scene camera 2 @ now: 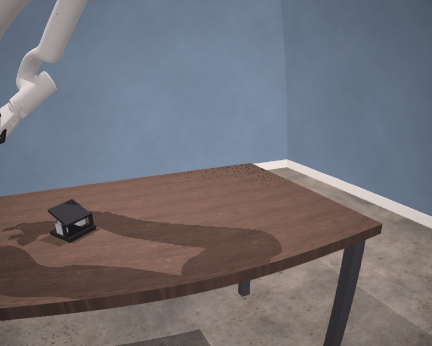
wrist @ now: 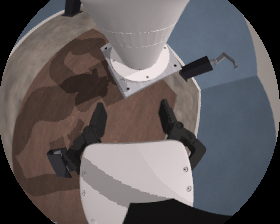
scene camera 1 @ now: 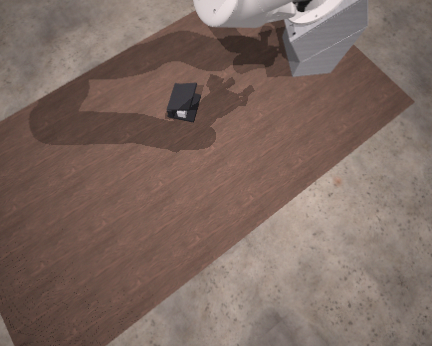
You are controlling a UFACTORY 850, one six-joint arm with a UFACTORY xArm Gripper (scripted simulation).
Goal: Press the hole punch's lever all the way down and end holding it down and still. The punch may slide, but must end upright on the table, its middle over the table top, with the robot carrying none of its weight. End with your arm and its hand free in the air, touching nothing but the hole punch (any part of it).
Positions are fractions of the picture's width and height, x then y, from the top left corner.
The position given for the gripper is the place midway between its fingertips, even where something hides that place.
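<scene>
Gripper (wrist: 0.47,0.48) visible. Hole punch (scene camera 2: 0.17,0.62) (scene camera 1: 0.42,0.30) visible too.
</scene>
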